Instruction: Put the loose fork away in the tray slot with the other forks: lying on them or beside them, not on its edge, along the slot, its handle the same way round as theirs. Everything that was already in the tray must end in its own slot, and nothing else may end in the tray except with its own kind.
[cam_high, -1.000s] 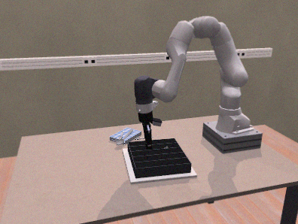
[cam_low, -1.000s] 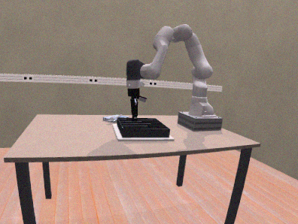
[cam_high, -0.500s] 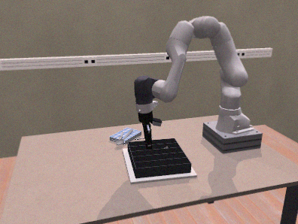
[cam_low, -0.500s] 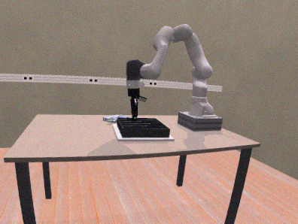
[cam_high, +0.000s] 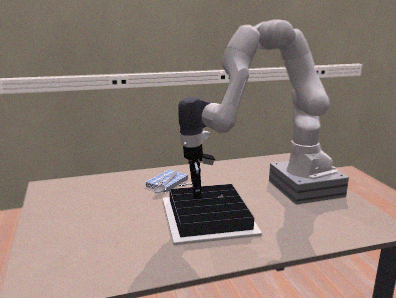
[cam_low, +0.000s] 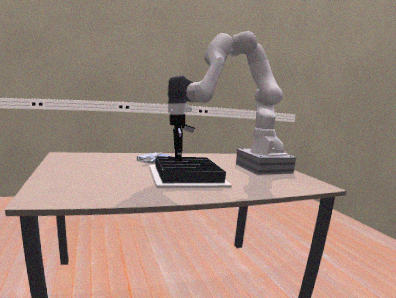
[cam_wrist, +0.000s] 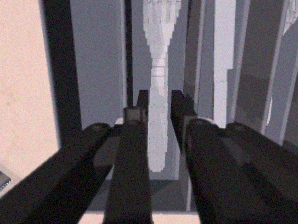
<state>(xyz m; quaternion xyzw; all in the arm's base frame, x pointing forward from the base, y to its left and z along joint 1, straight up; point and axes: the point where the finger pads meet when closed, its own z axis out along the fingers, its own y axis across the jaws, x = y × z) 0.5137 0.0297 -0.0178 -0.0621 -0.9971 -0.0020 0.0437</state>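
Right now the black cutlery tray is 6 cm to the left of my hand, 4 cm below it and 3 cm behind it.
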